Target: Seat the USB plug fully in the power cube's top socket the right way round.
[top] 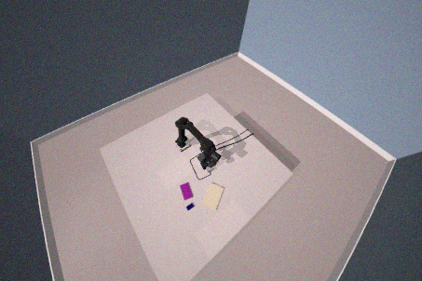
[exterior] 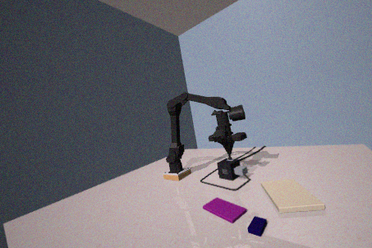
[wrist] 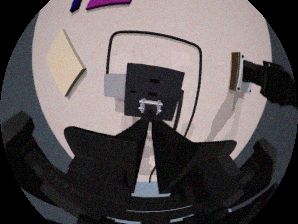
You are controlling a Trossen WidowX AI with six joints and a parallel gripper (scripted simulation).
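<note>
My gripper tip is 2 cm above the USB plug. Round my gripper tip: magenta flat block (29 cm to the right, 10 cm below, 4 cm ahead); then dark blue block (35 cm to the right, 15 cm ahead, 10 cm below); then tan flat slab (23 cm ahead, 17 cm to the right, 10 cm below).
</note>
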